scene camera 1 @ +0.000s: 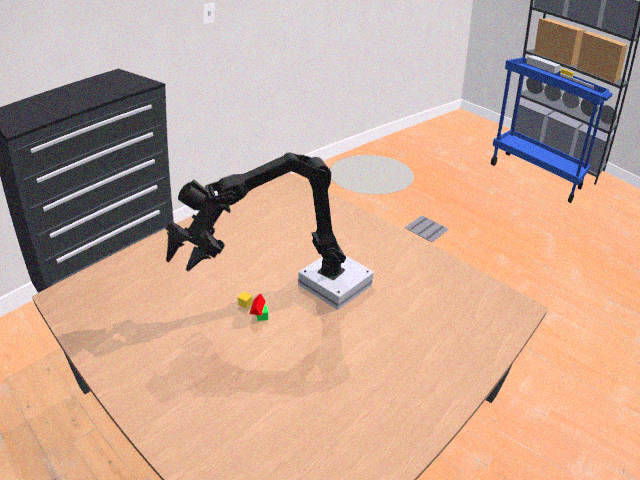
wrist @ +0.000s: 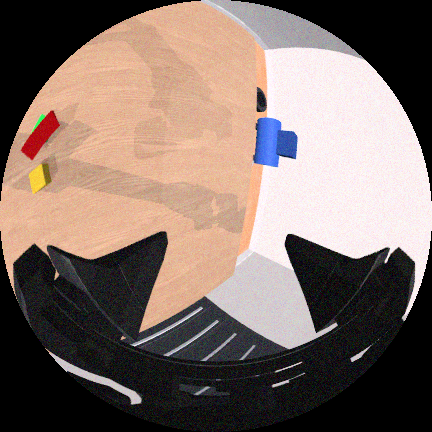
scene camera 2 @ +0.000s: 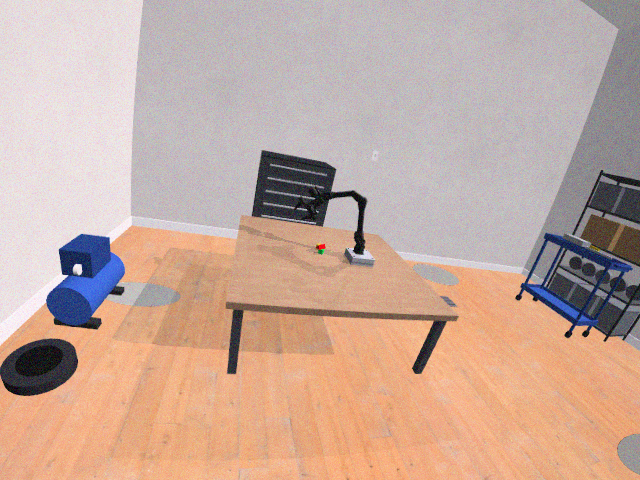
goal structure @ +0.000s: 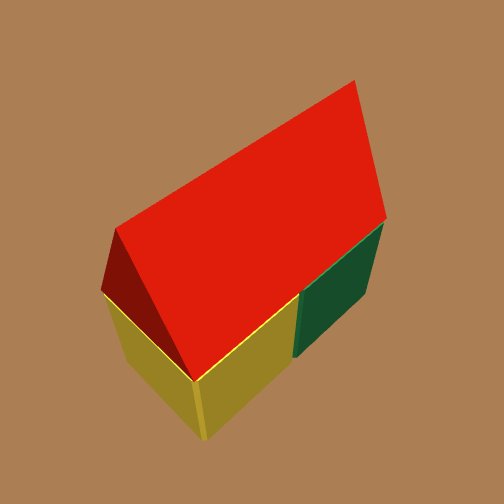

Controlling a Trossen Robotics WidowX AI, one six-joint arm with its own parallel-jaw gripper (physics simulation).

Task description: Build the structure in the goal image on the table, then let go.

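Seen in the pictures: gripper, fingertip midpoint: (scene camera 1: 177, 266) (wrist: 228, 239) (scene camera 2: 297, 215); arm's base, link origin: (scene camera 1: 331, 271) (scene camera 2: 358, 252).
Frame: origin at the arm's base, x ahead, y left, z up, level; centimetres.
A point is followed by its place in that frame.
A green block (scene camera 1: 263, 314) {x 26.5, y -5.6, z -3.0 cm} (scene camera 2: 321, 252) {x 25.9, y -5.1, z -4.1 cm} (wrist: 39, 120) sits on the table, partly hidden by a red block (scene camera 1: 257, 305) {x 27.3, y -7.1, z 0.3 cm} (scene camera 2: 321, 246) {x 25.9, y -7.3, z -0.5 cm} (wrist: 40, 136). The red block is wedge-shaped with a triangular end and lies on top of the green one, overhanging it. Whether it lies quite level is too small to tell. A yellow cube (scene camera 1: 244, 299) {x 25.7, y -13.7, z -2.3 cm} (wrist: 39, 178) {x 25.2, y -15.0, z -2.3 cm} stands on the table beside them, with a small gap to the red block in the wrist view. My gripper (scene camera 1: 178, 265) {x 42.9, y -23.0, z 15.6 cm} (wrist: 228, 239) {x 42.9, y -23.0, z 15.6 cm} is wide open and empty, high above the table and well to the side of the blocks.
The arm's pale base (scene camera 1: 336, 284) {x 4.3, y 4.9, z -0.1 cm} (scene camera 2: 359, 256) {x 2.3, y 6.6, z 0.0 cm} stands on the table (scene camera 1: 413, 372) {x 17.8, y 40.7, z -5.6 cm} (scene camera 2: 310, 294) {x 49.4, y 46.2, z -5.6 cm}, close to the blocks. A dark drawer cabinet (scene camera 1: 103, 165) (scene camera 2: 294, 180) stands behind the table edge. A blue cart (scene camera 1: 542, 156) and a blue tank (scene camera 2: 85, 294) (wrist: 268, 142) stand off the table.
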